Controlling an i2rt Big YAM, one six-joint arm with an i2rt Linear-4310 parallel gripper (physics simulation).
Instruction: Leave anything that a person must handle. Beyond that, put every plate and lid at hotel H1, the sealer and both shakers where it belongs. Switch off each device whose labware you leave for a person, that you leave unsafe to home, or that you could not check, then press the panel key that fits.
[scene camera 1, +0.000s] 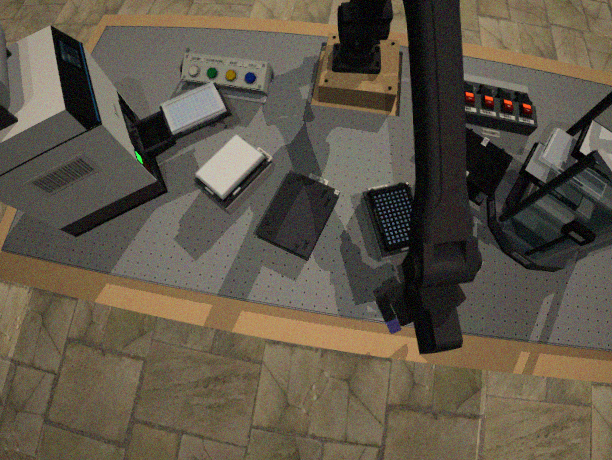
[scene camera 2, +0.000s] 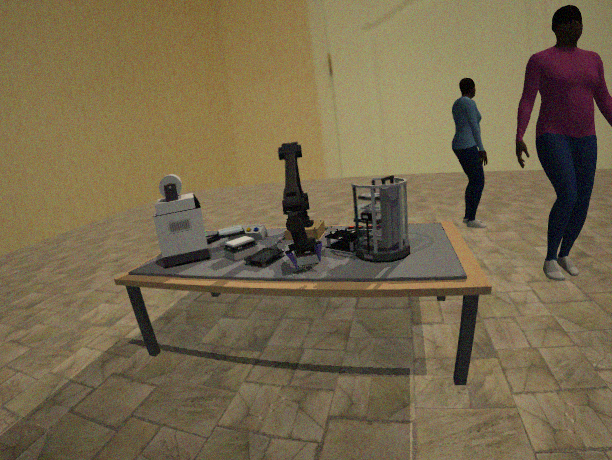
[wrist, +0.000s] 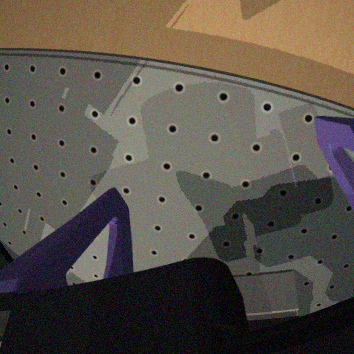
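Pixels of known places: gripper, fingertip midpoint: (scene camera 2: 308, 265) (wrist: 216, 163); arm's base at its link origin: (scene camera 1: 356, 60).
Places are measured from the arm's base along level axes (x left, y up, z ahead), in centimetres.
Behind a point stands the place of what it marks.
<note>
My gripper (scene camera 2: 306, 258) {y -0.6, x 13.0, z 59.8 cm} (wrist: 216, 163) {y -0.6, x 13.0, z 59.8 cm} is open and empty, low near the front edge; in scene camera 1 the arm hides most of it. A black plate with blue wells (scene camera 1: 391, 215) {y 1.2, x 7.6, z 41.8 cm} sits on a grey device, partly behind the arm; that device's end (wrist: 270, 295) {y -2.4, x 7.9, z 49.7 cm} shows at the bottom of the wrist view. A white-topped plate (scene camera 1: 231, 167) {y 3.2, x -25.6, z 34.0 cm} (scene camera 2: 240, 242) {y 3.2, x -24.2, z 37.0 cm} sits on another small device. The white sealer (scene camera 1: 75, 165) {y 16.5, x -50.5, z 41.4 cm} (scene camera 2: 181, 235) {y 10.3, x -53.3, z 43.0 cm} stands at left, a pale plate (scene camera 1: 195, 108) {y 5.9, x -35.2, z 21.2 cm} on its extended carrier. A round, open-framed hotel (scene camera 2: 406, 215) {y 13.0, x 54.2, z 42.7 cm} at right holds labware. Which hotel is H1 cannot be read.
A flat dark stand (scene camera 1: 298, 216) {y -1.9, x -11.3, z 42.1 cm} (scene camera 2: 264, 256) {y -2.0, x -10.5, z 43.9 cm} lies between the two small devices. The key panel (scene camera 1: 225, 75) {y 1.9, x -31.5, z 8.0 cm} has white, green, yellow and blue keys. A switch strip (scene camera 1: 500, 117) {y -1.0, x 35.8, z 13.5 cm} shows red-lit switches. Another black stand (scene camera 1: 485, 162) {y 1.0, x 29.0, z 27.8 cm} is beside the hotel. Two people stand beyond the table.
</note>
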